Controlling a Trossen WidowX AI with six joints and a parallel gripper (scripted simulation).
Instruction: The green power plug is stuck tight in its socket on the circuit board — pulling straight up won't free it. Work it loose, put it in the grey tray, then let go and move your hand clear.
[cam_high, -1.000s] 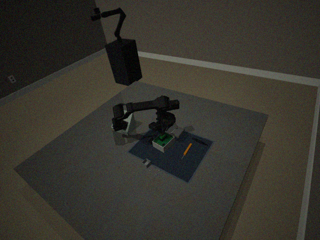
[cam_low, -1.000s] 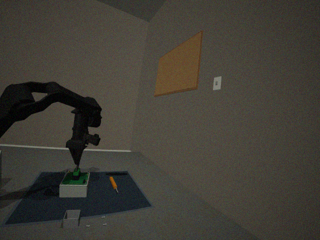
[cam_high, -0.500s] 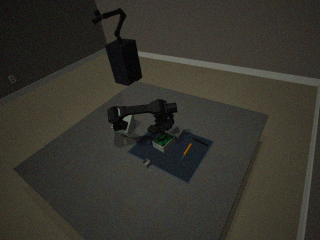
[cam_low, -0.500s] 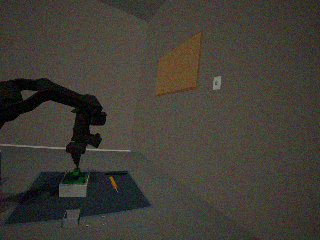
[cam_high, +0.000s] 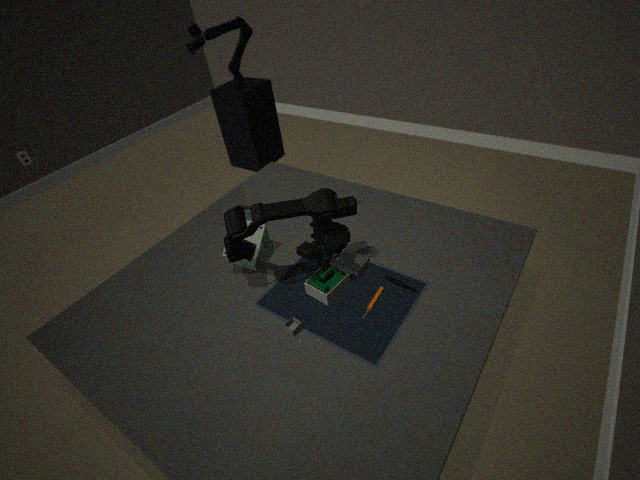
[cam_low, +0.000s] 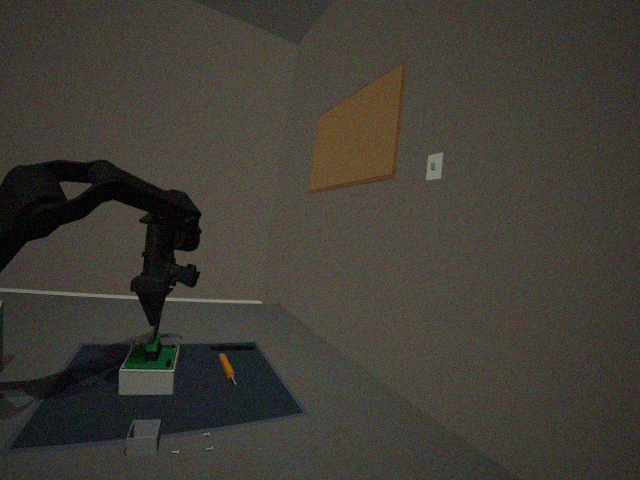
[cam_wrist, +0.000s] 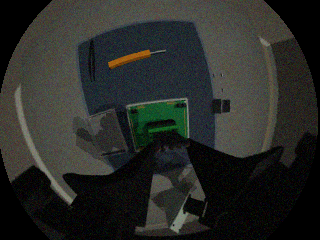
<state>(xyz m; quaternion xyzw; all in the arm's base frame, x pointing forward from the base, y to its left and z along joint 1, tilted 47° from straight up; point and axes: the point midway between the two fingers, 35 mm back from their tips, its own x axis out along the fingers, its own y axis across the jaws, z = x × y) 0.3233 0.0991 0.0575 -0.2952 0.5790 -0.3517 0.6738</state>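
My gripper tip is 4 cm above the green power plug. Round my gripper tip: blue mat (12 cm below, 5 cm ahead).
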